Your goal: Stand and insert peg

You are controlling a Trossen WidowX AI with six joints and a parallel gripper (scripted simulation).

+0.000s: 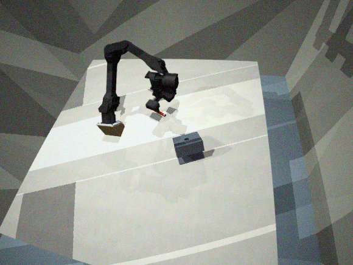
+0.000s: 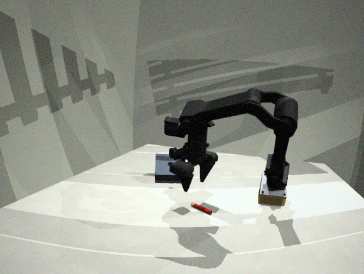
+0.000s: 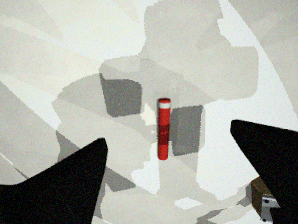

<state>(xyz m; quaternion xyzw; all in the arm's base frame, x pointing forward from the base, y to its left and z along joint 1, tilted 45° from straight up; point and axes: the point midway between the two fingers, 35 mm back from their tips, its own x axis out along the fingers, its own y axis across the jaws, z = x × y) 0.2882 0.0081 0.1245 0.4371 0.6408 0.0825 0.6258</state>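
Now: gripper tip 2 cm past the red peg and 7 cm above it. Round my gripper tip: sloped panel: 13 cm ahead, 23 cm to the right, 2 cm below.
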